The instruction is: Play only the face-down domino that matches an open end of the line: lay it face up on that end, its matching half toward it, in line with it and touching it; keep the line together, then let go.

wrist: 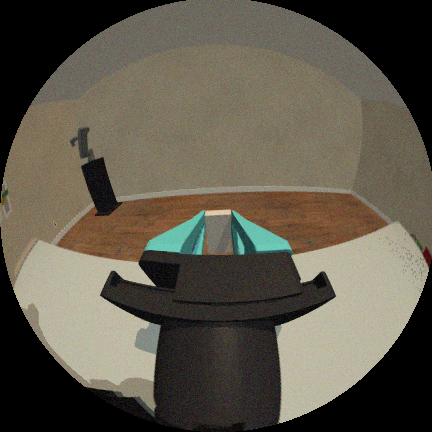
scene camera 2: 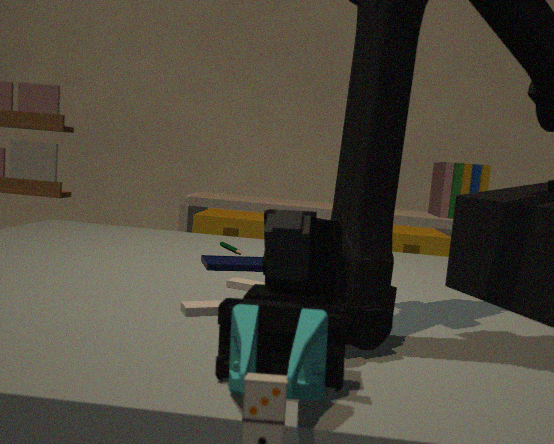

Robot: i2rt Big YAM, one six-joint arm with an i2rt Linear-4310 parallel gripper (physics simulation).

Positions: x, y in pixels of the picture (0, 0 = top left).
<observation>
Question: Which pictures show the gripper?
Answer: The wrist view and scene camera 2: all of them.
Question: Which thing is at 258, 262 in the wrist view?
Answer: The gripper.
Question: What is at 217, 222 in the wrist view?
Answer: A domino.
</observation>
